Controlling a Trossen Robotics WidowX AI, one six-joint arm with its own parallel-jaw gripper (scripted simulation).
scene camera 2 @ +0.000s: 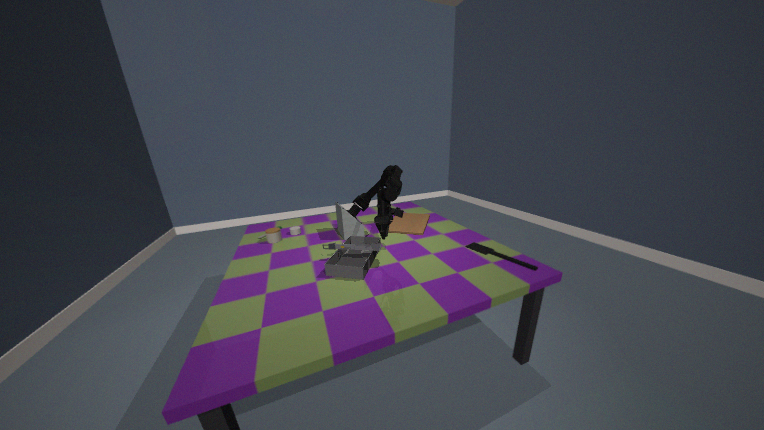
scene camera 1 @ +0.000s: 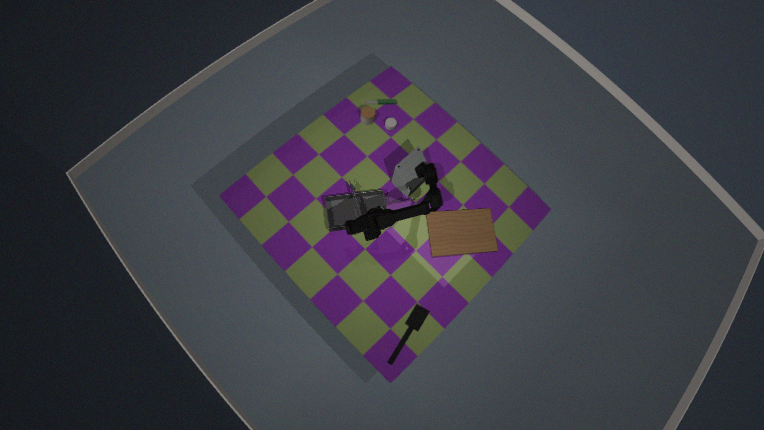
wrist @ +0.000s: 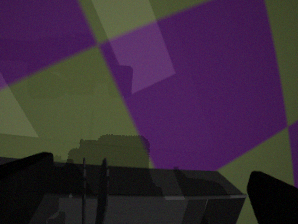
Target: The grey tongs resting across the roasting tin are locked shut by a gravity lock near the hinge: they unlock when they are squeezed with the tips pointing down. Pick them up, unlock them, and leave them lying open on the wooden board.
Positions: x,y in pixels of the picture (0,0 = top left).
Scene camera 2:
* wooden board: 411,223
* grey roasting tin: 347,263
